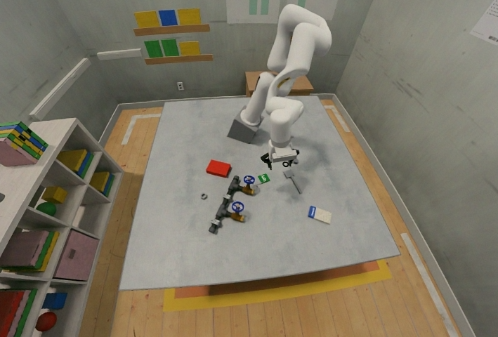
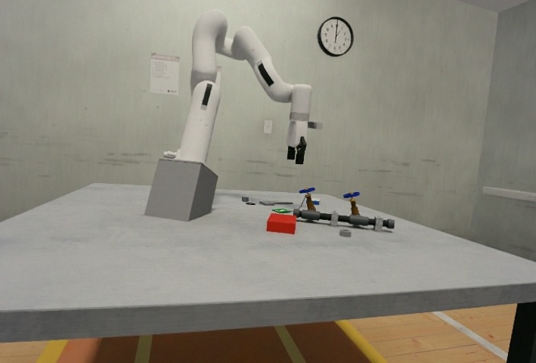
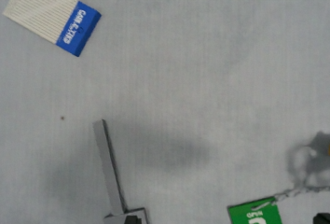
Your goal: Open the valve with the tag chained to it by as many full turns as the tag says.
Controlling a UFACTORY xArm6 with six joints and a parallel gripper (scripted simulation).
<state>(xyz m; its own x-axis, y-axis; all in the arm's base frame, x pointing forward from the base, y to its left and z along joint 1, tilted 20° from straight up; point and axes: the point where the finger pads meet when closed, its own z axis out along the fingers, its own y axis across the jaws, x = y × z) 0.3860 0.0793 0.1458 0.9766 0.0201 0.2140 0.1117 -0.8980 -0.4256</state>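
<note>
Now: hand 4 cm past the green tag, 5 cm to the left of it and 20 cm above it. Also, from my hand: white-and-blue card 18 cm ahead, 22 cm to the left, 20 cm below; grey cylinder 16 cm behind, 15 cm to the left, 19 cm below; grey flat tool 4 cm behind, 11 cm to the left, 20 cm below.
</note>
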